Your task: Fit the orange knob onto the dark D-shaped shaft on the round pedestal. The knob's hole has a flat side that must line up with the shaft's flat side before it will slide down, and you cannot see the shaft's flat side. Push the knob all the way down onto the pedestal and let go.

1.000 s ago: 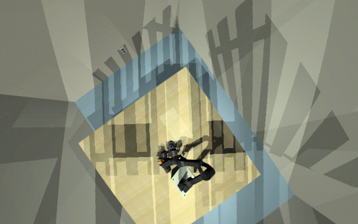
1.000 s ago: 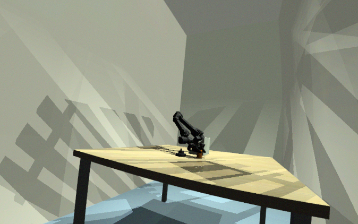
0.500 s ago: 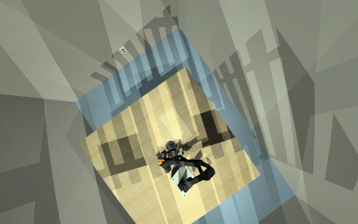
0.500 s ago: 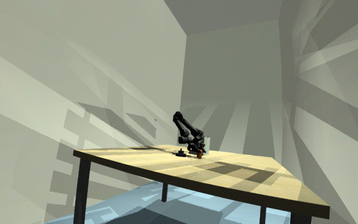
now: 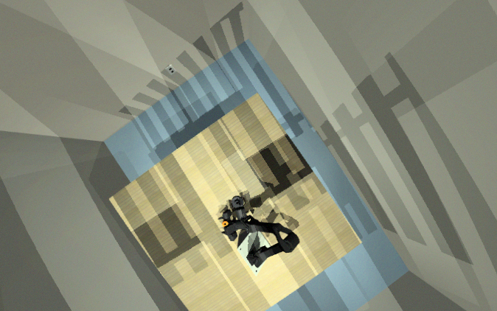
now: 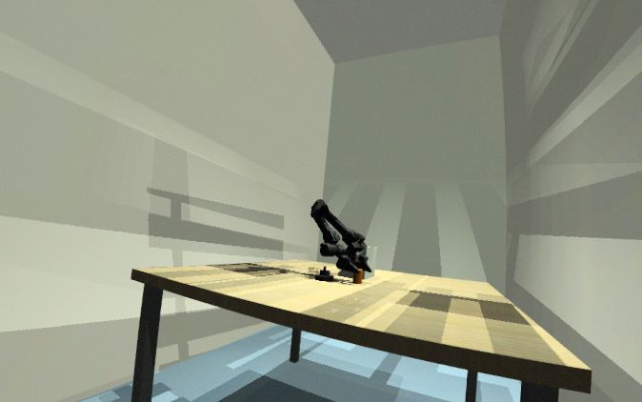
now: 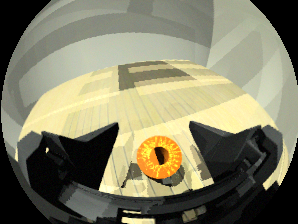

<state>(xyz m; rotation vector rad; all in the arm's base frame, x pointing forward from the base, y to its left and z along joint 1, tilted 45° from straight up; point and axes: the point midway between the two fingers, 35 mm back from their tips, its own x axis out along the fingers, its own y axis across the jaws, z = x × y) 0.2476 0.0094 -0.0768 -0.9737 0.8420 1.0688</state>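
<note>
Right now my gripper tip is 10 mm past the orange knob, 40 mm to the left of it and 20 mm above it. Also, from my gripper tip: dark round pedestal: 60 mm ahead, 170 mm to the right, 20 mm below.
</note>
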